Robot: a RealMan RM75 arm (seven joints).
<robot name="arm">
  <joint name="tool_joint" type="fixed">
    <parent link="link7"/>
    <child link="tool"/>
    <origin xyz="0 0 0" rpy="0 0 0"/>
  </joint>
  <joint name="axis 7" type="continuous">
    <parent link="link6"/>
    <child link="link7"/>
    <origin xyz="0 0 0.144" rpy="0 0 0"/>
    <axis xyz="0 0 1"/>
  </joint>
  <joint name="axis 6" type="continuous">
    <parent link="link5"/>
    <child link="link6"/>
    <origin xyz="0 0 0" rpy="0 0 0"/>
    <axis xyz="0 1 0"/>
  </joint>
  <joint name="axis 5" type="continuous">
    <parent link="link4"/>
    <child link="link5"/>
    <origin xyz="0 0 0.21" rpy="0 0 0"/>
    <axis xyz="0 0 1"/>
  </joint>
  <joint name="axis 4" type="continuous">
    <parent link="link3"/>
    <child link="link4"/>
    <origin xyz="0 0 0" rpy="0 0 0"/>
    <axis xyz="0 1 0"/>
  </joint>
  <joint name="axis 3" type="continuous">
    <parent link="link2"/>
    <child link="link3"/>
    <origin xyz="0 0 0.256" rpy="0 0 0"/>
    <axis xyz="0 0 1"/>
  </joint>
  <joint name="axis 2" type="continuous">
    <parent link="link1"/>
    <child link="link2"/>
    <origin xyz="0 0 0" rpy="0 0 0"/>
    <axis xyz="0 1 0"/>
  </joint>
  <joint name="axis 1" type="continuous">
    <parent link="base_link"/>
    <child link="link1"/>
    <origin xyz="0 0 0.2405" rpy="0 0 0"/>
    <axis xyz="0 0 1"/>
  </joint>
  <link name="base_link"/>
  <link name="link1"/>
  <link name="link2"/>
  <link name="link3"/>
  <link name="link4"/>
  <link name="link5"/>
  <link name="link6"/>
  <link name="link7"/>
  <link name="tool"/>
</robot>
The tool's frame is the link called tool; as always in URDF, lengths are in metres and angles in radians. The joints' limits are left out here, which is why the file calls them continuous.
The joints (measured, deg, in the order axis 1, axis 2, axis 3, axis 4, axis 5, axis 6, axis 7), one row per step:
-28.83 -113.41 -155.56 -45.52 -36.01 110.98 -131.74
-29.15 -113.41 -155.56 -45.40 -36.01 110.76 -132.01
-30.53 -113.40 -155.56 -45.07 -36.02 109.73 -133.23
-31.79 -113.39 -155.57 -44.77 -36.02 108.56 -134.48
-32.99 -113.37 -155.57 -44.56 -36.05 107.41 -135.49
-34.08 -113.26 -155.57 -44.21 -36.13 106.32 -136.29
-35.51 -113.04 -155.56 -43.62 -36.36 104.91 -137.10
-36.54 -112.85 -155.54 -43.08 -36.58 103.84 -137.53
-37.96 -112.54 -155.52 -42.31 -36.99 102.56 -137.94
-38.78 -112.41 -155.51 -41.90 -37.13 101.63 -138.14
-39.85 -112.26 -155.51 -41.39 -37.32 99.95 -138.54
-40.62 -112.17 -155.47 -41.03 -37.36 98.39 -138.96
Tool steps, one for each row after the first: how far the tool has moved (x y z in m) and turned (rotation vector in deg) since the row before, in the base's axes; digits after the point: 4 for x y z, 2 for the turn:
0.0012 0.0020 -0.0004 0.05 0.02 0.03
0.0051 0.0091 -0.0010 0.39 0.26 0.15
0.0045 0.0087 -0.0009 0.53 0.34 0.32
0.0045 0.0084 -0.0005 0.64 0.39 0.10
0.0040 0.0077 -0.0002 0.63 0.30 0.03
0.0056 0.0100 0.0000 0.89 0.27 -0.19
0.0041 0.0072 -0.0001 0.68 0.15 -0.25
0.0063 0.0096 0.0002 0.88 0.04 -0.57
0.0034 0.0057 -0.0001 0.61 0.17 -0.30
0.0041 0.0084 -0.0001 1.20 0.40 -0.16
0.0025 0.0066 -0.0001 1.06 0.50 0.11

